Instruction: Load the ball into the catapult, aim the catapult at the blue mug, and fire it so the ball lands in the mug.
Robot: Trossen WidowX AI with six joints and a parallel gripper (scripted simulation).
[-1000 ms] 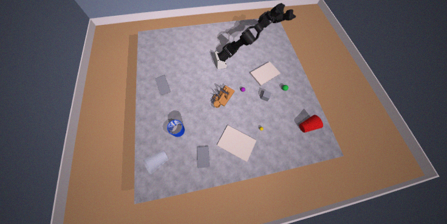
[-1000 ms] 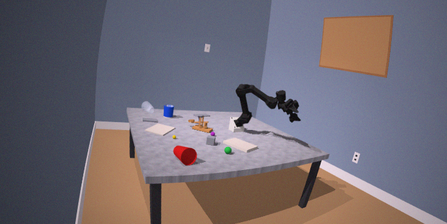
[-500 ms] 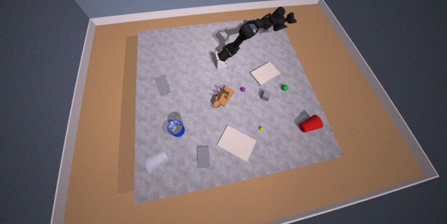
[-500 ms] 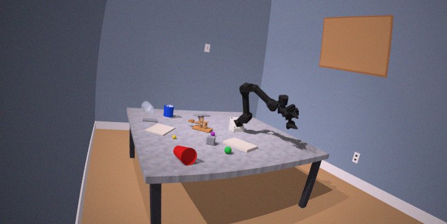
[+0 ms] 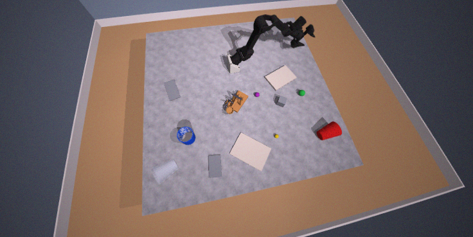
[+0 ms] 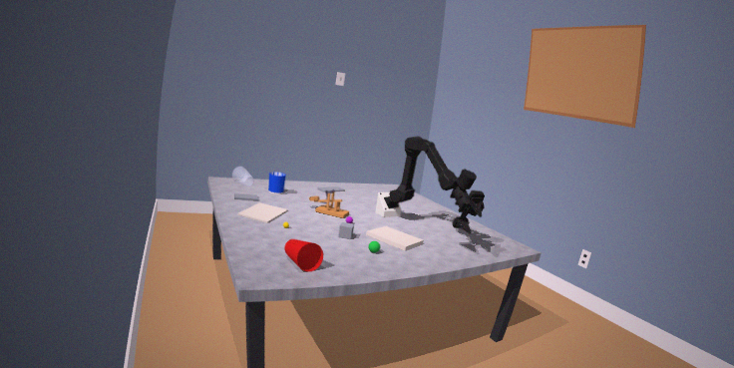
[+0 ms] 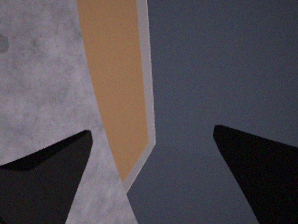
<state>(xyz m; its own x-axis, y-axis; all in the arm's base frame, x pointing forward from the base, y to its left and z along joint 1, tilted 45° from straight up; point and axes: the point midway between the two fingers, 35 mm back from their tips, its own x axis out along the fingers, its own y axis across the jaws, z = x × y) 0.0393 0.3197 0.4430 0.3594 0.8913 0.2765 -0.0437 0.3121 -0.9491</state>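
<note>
Now: gripper tip 32 cm short of the green ball, 20 cm to the left of it and 12 cm above it. Also, from my gripper tip: grey cube: 33 cm ahead, 37 cm to the right, 11 cm below; then wooden catapult: 24 cm ahead, 68 cm to the right, 9 cm below; then purple ball: 23 cm ahead, 50 cm to the right, 12 cm below.
</note>
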